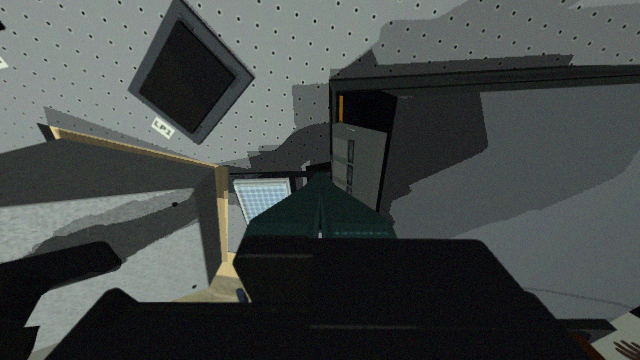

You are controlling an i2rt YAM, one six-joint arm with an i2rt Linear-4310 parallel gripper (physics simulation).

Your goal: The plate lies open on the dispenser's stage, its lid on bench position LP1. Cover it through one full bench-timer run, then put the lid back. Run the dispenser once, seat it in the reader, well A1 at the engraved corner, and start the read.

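Seen in the pictures: gripper, fingertip midpoint: (pixel 320 179); arm's base, link origin: (pixel 14 278).
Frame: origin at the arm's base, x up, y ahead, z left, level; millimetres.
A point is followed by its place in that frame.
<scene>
The plate (pixel 264 196) {y 140, x -83, z -330 mm} shows left of my fingertips as a pale frame with a light blue grid of wells, lying on a dark-edged stage; its near part is hidden behind my fingers. Whether a lid covers it I cannot tell. Bench position LP1 (pixel 134 89) {y 250, x -166, z -108 mm} is a grey square rim around a dark recess, at the upper left, and no lid shows on it. My gripper (pixel 320 179) {y 256, x 34, z -403 mm} is shut with nothing between its dark green fingertips. It is in front of a grey panel with dark slots (pixel 367 155) {y 282, x 39, z -429 mm}, set in the opening of a large housing.
The large grey housing (pixel 530 165) {y 292, x 41, z -531 mm} fills the right side, with a dark top edge. An orange strip (pixel 341 108) {y 302, x 9, z -410 mm} shows inside its opening. A grey box-like body (pixel 100 170) {y 123, x -117, z -52 mm} with a pale wood-coloured edge stands at the left. The perforated bench (pixel 280 30) {y 359, x -176, z -328 mm} stretches behind them.
</scene>
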